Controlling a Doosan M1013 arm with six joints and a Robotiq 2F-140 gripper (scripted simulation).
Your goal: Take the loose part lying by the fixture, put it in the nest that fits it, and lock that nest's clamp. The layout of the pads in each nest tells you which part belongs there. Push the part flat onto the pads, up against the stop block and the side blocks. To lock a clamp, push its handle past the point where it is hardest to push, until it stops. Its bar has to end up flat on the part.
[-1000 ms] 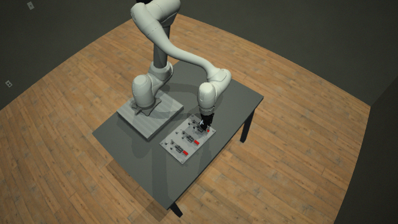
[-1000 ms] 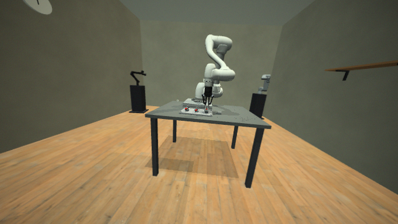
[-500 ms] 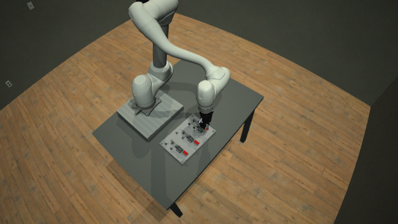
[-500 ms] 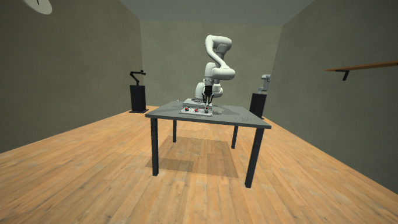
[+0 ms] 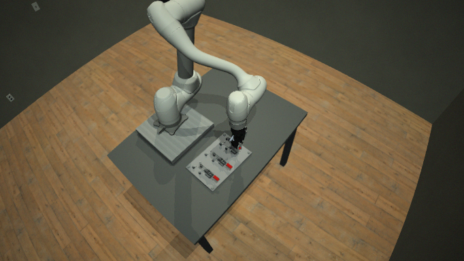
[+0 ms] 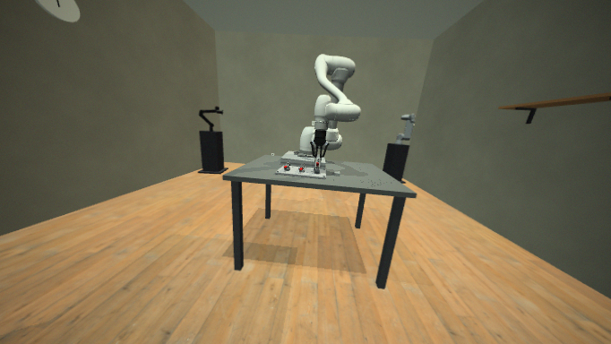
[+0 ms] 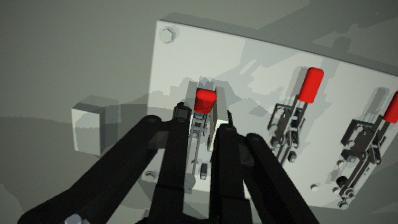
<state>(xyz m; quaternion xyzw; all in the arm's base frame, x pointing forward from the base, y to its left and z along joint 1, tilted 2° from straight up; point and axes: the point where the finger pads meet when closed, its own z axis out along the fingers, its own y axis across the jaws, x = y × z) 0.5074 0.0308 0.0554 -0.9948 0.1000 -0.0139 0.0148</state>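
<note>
My gripper is now 4 cm above the clamp, 3 cm past it and 1 cm to the right of it. Round my hand: loose part 16 cm to the left, 9 cm below, 8 cm behind; then fixture plate 10 cm to the right, 9 cm below, 8 cm behind.
</note>
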